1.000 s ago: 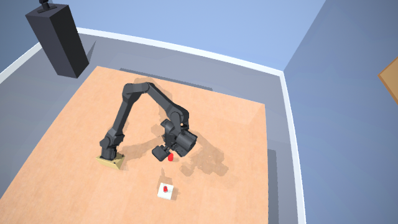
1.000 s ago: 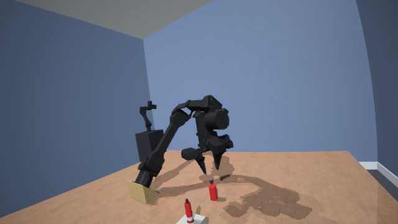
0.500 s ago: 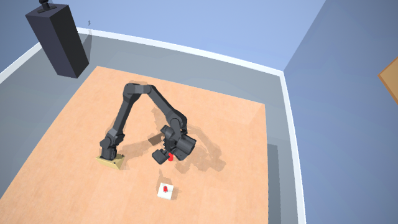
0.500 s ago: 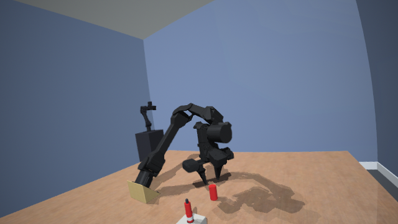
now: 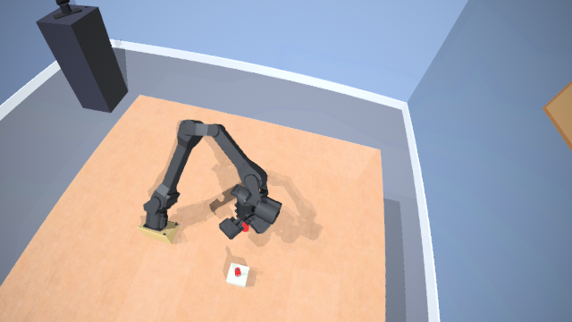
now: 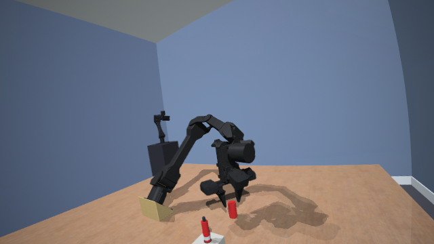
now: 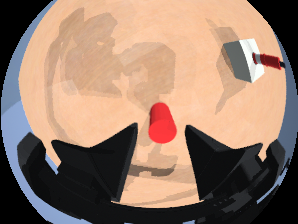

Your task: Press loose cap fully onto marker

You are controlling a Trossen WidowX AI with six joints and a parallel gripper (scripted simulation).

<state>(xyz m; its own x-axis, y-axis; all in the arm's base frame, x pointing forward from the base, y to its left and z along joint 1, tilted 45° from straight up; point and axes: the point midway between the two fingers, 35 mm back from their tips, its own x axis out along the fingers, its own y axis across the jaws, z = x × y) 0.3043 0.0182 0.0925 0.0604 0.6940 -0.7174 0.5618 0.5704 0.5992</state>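
Right now the red cap is 20 mm below my gripper tip.
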